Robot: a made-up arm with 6 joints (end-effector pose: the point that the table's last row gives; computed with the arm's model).
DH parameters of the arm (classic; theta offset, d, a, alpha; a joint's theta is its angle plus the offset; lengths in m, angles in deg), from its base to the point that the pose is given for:
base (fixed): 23.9 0 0.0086 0
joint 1: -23.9 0.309 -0.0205 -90
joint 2: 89.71 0 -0.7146 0
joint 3: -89.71 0.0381 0.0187 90
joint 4: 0 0.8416 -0.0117 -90
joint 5: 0 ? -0.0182 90
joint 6: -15.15 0.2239 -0.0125 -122
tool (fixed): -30.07 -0.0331 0 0
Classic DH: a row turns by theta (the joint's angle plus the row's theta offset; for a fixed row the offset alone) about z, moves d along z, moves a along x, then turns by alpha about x.
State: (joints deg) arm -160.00 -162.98 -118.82 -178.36 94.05 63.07
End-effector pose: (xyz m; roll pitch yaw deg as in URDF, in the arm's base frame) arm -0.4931 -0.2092 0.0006 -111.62 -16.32 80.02
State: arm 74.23 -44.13 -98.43 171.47 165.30 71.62
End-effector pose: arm -0.2662 -0.8175 0.3164 176.92 -22.60 1.98
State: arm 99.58 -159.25 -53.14 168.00 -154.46 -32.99
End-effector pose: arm 0.0094 -0.0159 -0.9158 -148.30 28.23 -98.51
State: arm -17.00 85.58 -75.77 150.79 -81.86 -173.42
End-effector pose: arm 0.9704 -0.4310 1.1933 -117.00 65.04 -37.90
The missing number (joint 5, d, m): 0.0311
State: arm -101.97 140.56 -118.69 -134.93 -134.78 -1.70
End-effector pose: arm -0.0183 -0.8099 0.3073 69.60 -4.05 -60.34
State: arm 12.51 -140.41 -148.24 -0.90 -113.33 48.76
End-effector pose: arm 0.1503 0.0786 0.1892 -172.46 -43.56 90.90
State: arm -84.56 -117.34 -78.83 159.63 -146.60 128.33
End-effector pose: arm -0.0954 0.6172 -0.6865 -71.14 -51.56 -148.67
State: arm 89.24 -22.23 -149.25 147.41 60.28 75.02
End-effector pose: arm -0.1354 -0.2816 -0.0042 107.78 9.30 59.50
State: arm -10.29 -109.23 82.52 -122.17 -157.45 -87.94
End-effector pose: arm -0.8457 0.2261 0.6510 5.58 38.31 111.40
